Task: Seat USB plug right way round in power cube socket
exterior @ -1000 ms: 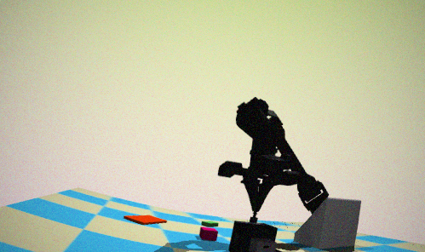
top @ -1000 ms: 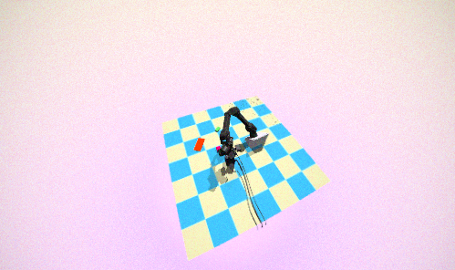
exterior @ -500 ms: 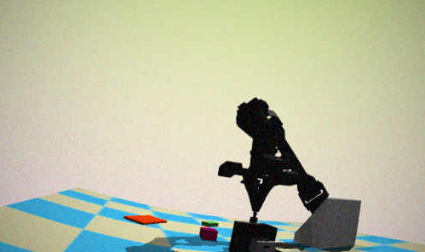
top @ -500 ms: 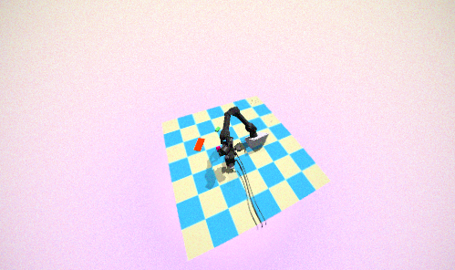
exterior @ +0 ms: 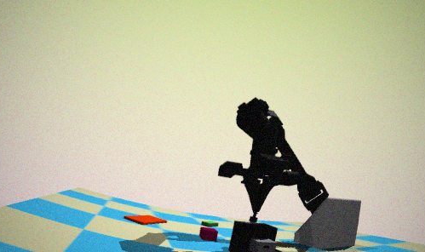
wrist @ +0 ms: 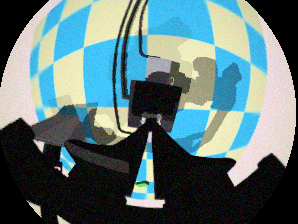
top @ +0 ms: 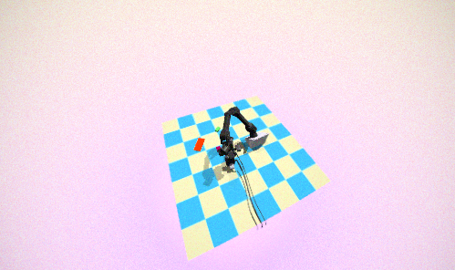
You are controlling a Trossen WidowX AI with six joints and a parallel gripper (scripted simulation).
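My gripper tip is now 10 mm above the USB plug. Round my gripper tip: magenta block (150 mm to the right, 90 mm below, 40 mm ahead); then green block (390 mm to the right, 100 mm below, 40 mm behind); then orange slab (290 mm to the right, 200 mm ahead, 100 mm below).
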